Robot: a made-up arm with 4 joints.
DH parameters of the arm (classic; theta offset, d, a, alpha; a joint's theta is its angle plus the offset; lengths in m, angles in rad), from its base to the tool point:
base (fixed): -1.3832 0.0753 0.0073 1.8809
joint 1: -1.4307 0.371 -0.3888 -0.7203
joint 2: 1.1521 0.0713 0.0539 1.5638
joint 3: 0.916 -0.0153 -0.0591 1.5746
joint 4: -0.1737 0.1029 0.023 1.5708
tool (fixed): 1.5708 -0.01 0 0
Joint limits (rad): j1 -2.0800..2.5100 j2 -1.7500..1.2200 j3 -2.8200..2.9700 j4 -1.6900..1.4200
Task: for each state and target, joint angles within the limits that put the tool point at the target. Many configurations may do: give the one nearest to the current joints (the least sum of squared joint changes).
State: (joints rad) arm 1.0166 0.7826 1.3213 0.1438
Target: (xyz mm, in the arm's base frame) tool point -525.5 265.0 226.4
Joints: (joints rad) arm 1.1952 0.6233 1.7712 0.1373
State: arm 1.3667 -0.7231 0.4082 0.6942
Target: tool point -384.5 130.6 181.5
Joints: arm 0.8642 -0.3493 0.3588 0.9994
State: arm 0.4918 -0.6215 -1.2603 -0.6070
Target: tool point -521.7 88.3 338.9
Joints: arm 0.3513 -0.6330 -1.7424 -0.8444
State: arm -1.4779 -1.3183 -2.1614 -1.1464
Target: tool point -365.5 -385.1 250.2
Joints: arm -0.8136 -1.4782 -1.6466 -1.0958
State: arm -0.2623 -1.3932 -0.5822 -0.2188
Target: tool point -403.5 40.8 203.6
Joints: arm 0.4569 -0.9307 0.1805 -0.6004
